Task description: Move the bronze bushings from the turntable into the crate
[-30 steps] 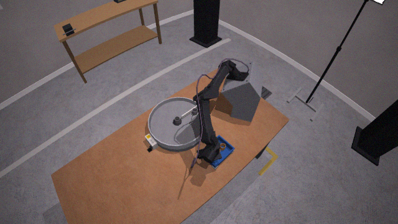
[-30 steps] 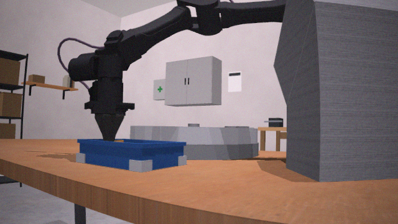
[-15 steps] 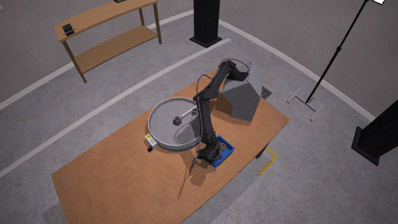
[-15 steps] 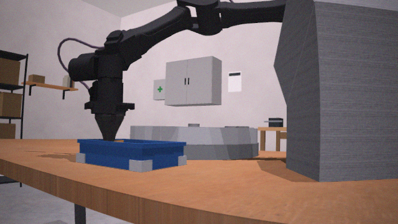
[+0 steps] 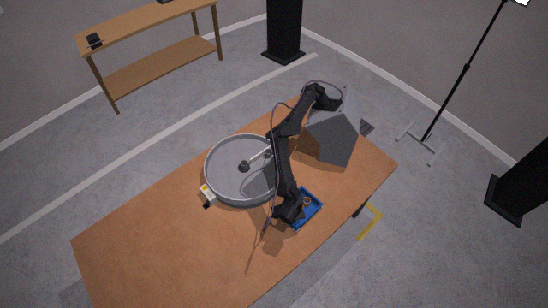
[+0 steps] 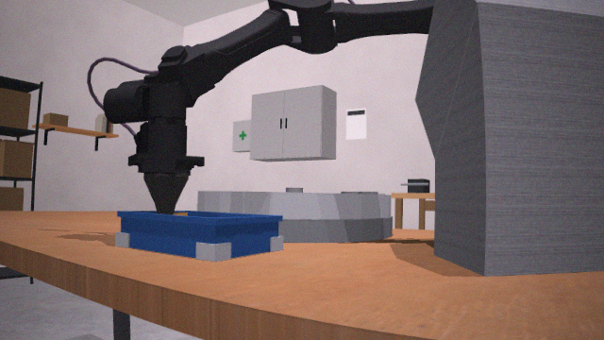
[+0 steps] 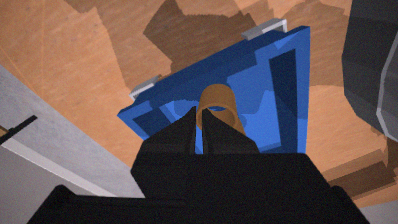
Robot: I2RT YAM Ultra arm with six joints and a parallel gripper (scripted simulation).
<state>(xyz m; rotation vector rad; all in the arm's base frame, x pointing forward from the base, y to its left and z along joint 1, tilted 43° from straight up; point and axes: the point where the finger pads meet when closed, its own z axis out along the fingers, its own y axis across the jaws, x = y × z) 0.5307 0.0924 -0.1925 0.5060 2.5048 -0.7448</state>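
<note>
My hand is 60 mm past the blue crate, 20 mm above it and 10 mm to the left of it. The rest, counted from my hand: grey turntable: 370 mm to the right, 30 mm behind, 10 mm above.
</note>
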